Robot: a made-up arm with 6 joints. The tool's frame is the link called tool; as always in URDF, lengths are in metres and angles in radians. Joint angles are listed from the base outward. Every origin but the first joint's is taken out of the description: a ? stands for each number. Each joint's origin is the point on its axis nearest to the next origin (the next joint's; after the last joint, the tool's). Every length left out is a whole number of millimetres.
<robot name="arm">
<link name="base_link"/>
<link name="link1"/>
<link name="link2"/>
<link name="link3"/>
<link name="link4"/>
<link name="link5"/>
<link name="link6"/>
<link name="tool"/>
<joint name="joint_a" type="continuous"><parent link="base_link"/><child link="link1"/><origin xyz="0 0 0.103"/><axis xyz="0 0 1"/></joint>
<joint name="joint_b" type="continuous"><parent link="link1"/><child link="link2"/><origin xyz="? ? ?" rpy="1.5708 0 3.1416"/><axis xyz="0 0 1"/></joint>
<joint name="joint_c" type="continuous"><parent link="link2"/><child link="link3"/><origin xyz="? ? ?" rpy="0 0 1.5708"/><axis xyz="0 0 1"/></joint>
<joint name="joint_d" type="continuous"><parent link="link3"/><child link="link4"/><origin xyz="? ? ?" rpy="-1.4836 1.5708 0"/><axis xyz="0 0 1"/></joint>
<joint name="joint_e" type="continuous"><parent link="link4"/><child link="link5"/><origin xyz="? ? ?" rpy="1.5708 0 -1.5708"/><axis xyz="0 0 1"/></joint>
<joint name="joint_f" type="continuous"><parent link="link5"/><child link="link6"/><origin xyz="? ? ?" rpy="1.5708 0 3.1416"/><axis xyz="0 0 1"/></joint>
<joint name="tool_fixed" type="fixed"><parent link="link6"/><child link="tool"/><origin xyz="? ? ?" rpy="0 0 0"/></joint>
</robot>
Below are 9 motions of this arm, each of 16 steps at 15 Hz.
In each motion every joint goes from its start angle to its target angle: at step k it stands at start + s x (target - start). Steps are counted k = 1, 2, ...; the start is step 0. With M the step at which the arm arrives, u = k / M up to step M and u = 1 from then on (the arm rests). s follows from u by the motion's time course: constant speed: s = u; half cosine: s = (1 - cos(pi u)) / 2; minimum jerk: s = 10 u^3 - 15 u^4 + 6 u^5.
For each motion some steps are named. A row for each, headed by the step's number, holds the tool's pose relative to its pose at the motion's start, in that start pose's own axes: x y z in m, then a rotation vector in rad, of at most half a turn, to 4 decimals.
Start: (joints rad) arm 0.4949 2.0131 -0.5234 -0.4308 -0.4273 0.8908
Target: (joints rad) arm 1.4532 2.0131 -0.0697 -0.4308 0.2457 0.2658
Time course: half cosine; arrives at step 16
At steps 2, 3, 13, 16:
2: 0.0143 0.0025 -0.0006 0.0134 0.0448 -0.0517
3: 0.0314 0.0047 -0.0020 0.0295 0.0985 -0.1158
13: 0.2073 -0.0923 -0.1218 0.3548 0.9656 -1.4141
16: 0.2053 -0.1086 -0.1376 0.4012 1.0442 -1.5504

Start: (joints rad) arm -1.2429 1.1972 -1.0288 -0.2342 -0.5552 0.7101
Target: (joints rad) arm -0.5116 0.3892 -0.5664 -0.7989 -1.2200 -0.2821
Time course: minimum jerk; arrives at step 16
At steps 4, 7, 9, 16:
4: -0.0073 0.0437 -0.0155 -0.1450 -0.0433 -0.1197
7: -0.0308 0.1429 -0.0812 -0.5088 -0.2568 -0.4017
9: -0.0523 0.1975 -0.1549 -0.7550 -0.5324 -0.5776
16: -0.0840 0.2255 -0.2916 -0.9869 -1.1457 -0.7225

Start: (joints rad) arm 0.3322 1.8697 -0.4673 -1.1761 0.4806 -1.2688
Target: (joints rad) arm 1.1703 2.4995 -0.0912 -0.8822 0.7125 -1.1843
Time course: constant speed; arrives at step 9
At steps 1, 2, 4, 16:
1: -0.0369 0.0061 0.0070 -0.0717 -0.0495 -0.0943
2: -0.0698 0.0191 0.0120 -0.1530 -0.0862 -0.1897
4: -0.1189 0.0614 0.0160 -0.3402 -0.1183 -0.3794
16: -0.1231 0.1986 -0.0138 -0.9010 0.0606 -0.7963

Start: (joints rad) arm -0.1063 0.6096 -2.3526 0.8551 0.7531 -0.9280
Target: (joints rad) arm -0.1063 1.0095 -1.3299 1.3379 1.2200 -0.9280
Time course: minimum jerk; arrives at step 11
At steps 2, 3, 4, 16:
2: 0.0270 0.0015 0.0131 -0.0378 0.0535 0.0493
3: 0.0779 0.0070 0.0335 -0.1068 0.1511 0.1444
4: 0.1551 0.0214 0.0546 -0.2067 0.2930 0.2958
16: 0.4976 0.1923 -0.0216 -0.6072 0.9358 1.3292

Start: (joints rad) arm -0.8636 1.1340 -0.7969 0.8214 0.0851 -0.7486
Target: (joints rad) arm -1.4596 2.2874 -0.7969 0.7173 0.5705 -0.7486
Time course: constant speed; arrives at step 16
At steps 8, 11, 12, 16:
8: 0.2177 -0.1069 0.0584 0.1035 0.7112 0.2248
11: 0.3023 -0.1303 0.0406 0.1044 0.9564 0.3820
12: 0.3292 -0.1345 0.0310 0.0991 1.0339 0.4424
16: 0.4255 -0.1306 -0.0204 0.0459 1.3171 0.7209

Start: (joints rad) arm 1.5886 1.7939 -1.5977 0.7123 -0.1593 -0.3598
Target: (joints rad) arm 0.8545 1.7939 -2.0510 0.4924 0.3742 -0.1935
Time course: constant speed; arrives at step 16
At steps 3, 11, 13, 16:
3: -0.0489 -0.0516 0.0014 0.0629 -0.0337 -0.0062
11: -0.1739 -0.1852 -0.0465 0.2712 -0.1063 -0.0496
13: -0.2026 -0.2149 -0.0695 0.3336 -0.1200 -0.0633
16: -0.2429 -0.2551 -0.1111 0.4355 -0.1373 -0.0836

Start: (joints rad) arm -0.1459 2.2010 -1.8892 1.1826 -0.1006 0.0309
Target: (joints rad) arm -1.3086 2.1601 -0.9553 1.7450 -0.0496 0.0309
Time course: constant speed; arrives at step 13
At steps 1, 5, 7, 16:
1: -0.0398 -0.0489 0.0009 0.0995 -0.0553 0.0564
5: -0.1746 -0.2408 -0.0615 0.4651 -0.3021 0.3428
7: -0.2176 -0.3271 -0.1253 0.6244 -0.4385 0.5185
16: -0.2165 -0.5066 -0.3696 0.9861 -0.8817 1.1531

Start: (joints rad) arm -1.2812 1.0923 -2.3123 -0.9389 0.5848 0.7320
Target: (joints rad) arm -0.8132 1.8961 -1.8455 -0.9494 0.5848 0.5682
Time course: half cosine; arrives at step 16
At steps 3, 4, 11, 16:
3: 0.0533 0.0224 0.0231 -0.0383 0.1051 -0.0350
4: 0.0936 0.0401 0.0357 -0.0695 0.1812 -0.0623
11: 0.4890 0.2269 -0.0546 -0.5107 0.8673 -0.4139
16: 0.5956 0.2681 -0.1649 -0.7100 1.0627 -0.5724

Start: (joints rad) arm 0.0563 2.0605 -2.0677 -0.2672 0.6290 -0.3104
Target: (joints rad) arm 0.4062 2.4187 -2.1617 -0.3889 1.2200 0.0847
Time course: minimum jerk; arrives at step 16
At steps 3, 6, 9, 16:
3: 0.0028 0.0126 0.0055 -0.0235 0.0311 0.0038
6: 0.0176 0.0716 0.0260 -0.1171 0.1815 0.0136
9: 0.0451 0.1586 0.0418 -0.2064 0.4195 0.0031
16: 0.0820 0.2492 0.0406 -0.2257 0.6895 -0.0439

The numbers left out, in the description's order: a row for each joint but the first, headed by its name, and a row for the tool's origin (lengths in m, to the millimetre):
joint_b: 0 0 0
joint_c: 0.248 0.034 0
joint_d: 0.055 0.314 0
joint_e: 0 0 0
joint_f: 0 0.131 0
tool: 0 0 0

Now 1 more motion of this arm.
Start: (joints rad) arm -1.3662 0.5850 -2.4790 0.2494 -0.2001 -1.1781
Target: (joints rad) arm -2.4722 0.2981 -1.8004 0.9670 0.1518 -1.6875
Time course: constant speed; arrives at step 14
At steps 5, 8, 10, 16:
5: -0.0662 0.1427 -0.0415 -0.3147 0.0066 -0.2869
8: -0.0747 0.2236 -0.0849 -0.4846 0.0274 -0.4765
10: -0.0681 0.2713 -0.1187 -0.5878 0.0478 -0.6068
16: -0.0301 0.3450 -0.1921 -0.7662 0.1028 -0.8707

